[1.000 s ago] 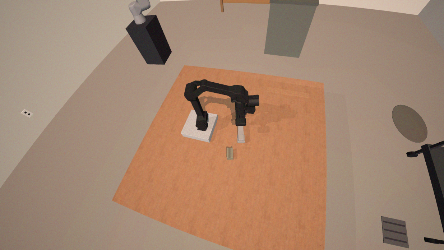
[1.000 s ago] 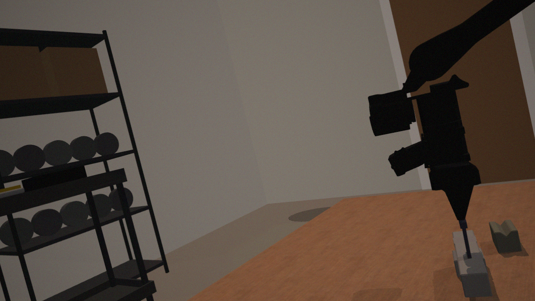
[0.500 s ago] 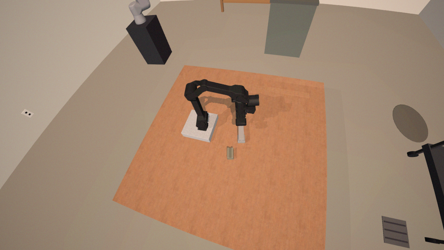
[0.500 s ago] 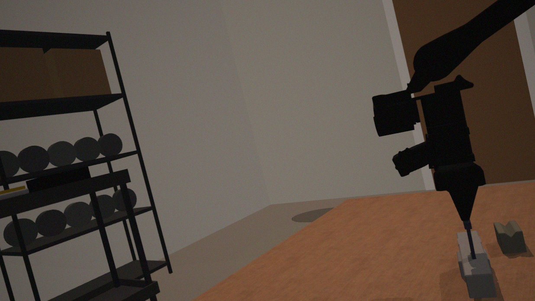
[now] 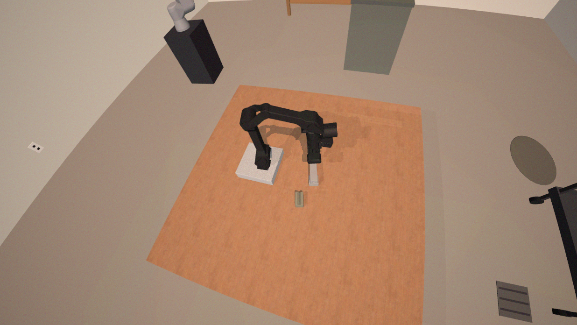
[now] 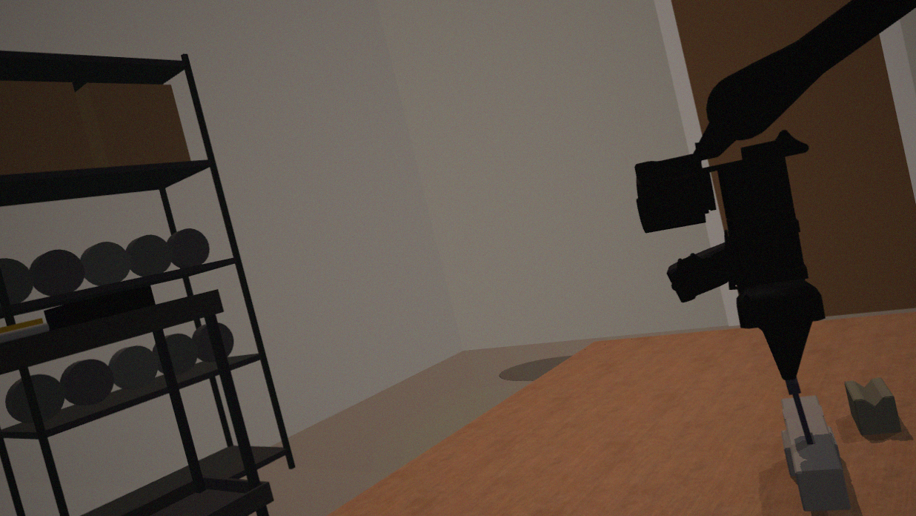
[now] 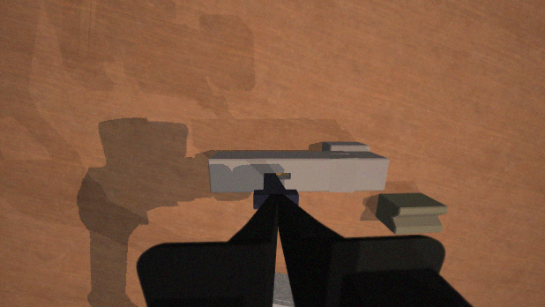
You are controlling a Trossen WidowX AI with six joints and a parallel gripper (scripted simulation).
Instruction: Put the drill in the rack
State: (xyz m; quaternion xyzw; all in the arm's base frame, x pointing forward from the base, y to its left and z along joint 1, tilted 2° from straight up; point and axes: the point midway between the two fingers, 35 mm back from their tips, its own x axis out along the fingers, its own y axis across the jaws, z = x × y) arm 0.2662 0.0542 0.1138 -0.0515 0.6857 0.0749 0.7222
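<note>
Right now the drill is 5 cm to the right of my gripper tip and 8 cm below it. Round my gripper tip: dark key: 3 cm below; then rack: 4 cm behind, 21 cm to the right, 11 cm below.
</note>
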